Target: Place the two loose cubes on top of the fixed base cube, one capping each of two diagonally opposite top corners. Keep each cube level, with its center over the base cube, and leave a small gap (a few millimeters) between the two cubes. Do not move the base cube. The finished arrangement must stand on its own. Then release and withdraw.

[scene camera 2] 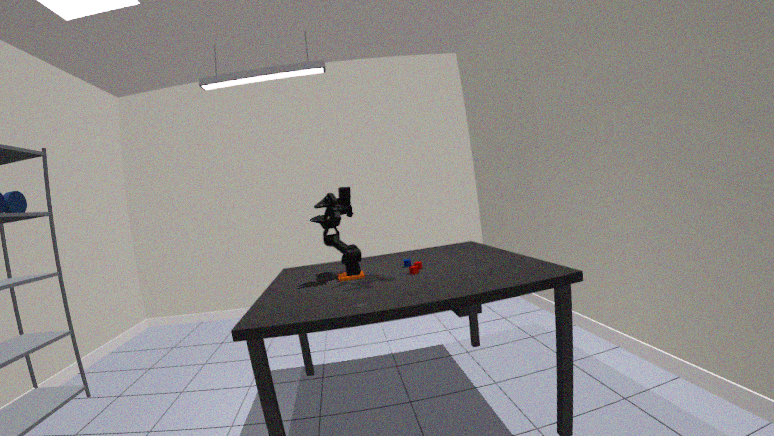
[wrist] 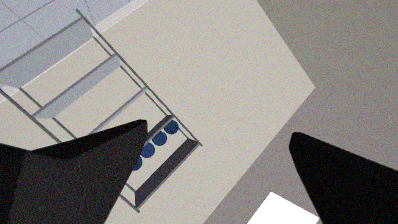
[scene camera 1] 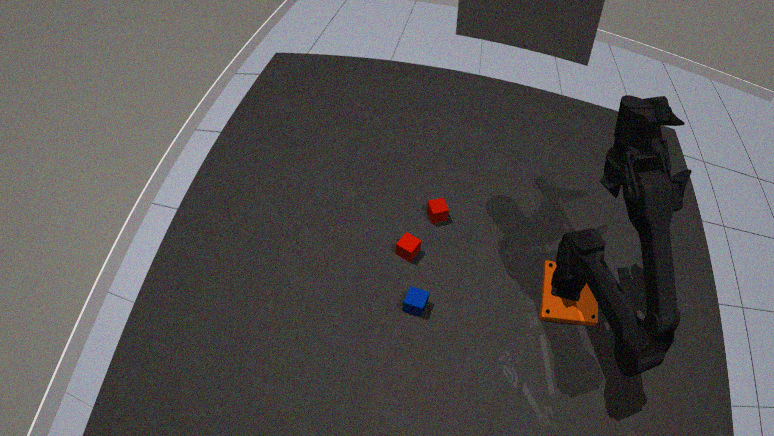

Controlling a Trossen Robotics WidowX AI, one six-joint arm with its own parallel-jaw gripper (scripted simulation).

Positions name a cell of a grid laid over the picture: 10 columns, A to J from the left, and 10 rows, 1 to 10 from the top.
Scene:
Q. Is my gripper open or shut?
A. Open.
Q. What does my gripper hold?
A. Nothing.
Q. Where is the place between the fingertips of my gripper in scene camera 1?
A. I4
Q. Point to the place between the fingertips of my gripper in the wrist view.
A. F6

